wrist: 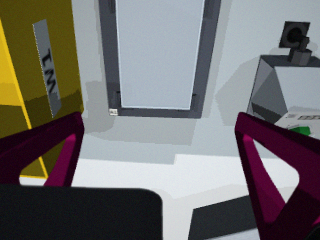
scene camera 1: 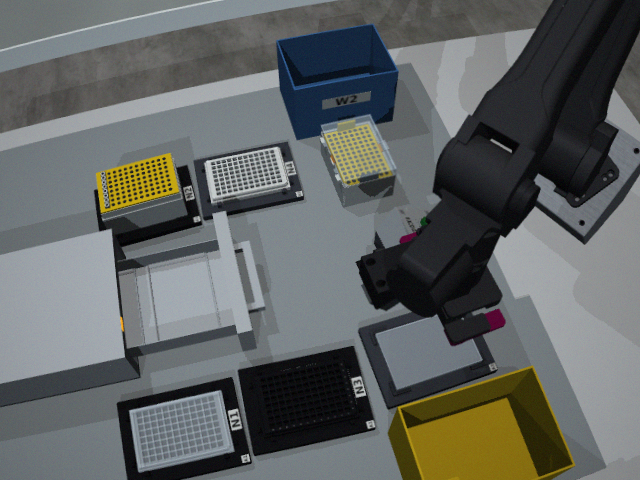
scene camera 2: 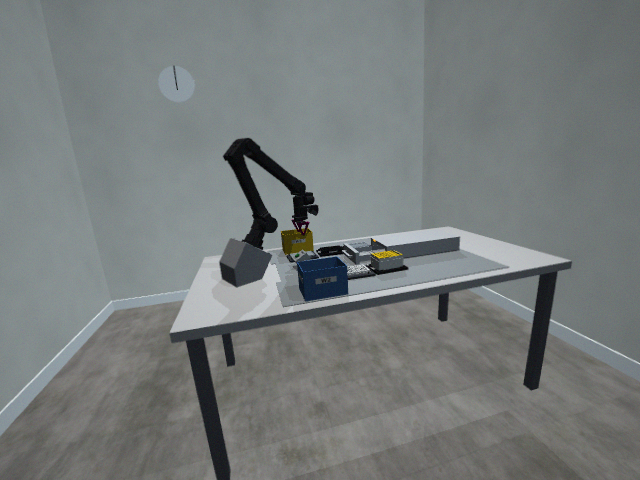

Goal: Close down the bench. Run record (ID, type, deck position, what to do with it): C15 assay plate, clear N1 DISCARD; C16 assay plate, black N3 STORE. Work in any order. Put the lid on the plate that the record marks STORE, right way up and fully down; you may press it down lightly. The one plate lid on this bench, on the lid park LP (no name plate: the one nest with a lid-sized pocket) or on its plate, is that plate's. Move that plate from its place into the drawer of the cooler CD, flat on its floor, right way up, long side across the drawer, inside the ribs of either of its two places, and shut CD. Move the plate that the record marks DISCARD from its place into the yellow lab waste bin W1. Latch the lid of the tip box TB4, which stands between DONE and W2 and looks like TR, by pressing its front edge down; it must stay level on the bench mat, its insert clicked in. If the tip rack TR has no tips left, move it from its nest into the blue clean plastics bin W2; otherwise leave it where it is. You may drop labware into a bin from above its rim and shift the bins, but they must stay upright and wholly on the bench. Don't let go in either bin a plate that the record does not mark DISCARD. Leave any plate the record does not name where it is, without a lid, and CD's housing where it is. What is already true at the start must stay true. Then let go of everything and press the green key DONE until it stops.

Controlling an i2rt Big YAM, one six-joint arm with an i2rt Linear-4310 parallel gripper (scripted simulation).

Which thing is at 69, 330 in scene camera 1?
A cooler CD.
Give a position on a blue bin W2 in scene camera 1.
At 358, 53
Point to a white plate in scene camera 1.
223, 173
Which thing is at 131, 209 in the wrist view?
My gripper.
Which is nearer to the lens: the plate lid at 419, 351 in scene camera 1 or the tip rack TR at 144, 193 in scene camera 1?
The plate lid.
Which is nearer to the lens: the cooler CD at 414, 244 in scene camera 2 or the blue bin W2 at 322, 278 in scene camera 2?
The blue bin W2.
